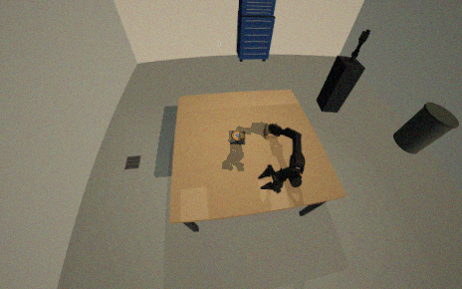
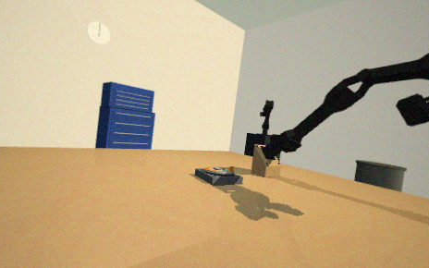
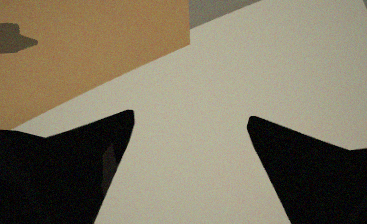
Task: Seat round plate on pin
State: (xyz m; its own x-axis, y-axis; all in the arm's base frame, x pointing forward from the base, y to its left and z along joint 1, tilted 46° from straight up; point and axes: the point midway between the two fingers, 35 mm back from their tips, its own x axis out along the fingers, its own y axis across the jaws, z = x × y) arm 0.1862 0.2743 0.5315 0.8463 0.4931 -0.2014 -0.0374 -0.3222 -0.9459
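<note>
My gripper tip is 53 cm to the left of the square grey base, 25 cm above it and 10 cm short of it.
</note>
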